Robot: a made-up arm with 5 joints. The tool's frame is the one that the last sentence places.
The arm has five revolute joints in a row. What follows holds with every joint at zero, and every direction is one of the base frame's. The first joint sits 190 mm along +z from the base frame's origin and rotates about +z. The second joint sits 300 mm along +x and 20 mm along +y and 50 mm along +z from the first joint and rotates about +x. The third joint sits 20 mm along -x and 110 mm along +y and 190 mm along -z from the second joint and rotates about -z. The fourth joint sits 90 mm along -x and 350 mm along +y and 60 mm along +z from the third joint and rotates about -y. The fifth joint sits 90 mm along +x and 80 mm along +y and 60 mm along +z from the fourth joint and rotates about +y. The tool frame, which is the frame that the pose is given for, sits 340 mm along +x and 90 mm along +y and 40 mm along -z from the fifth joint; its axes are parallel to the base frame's.
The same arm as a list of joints. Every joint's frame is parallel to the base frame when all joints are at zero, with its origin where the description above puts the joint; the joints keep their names.
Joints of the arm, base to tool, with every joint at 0 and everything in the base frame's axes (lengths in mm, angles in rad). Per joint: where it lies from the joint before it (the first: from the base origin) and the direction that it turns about. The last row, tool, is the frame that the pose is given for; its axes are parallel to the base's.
joint 1: axis +z origin 0 0 190
joint 2: axis +x origin 300 20 50
joint 3: axis -z origin -20 110 -190
joint 4: axis -y origin -90 350 60
joint 5: axis +y origin 90 80 60
tool: origin 340 90 -40

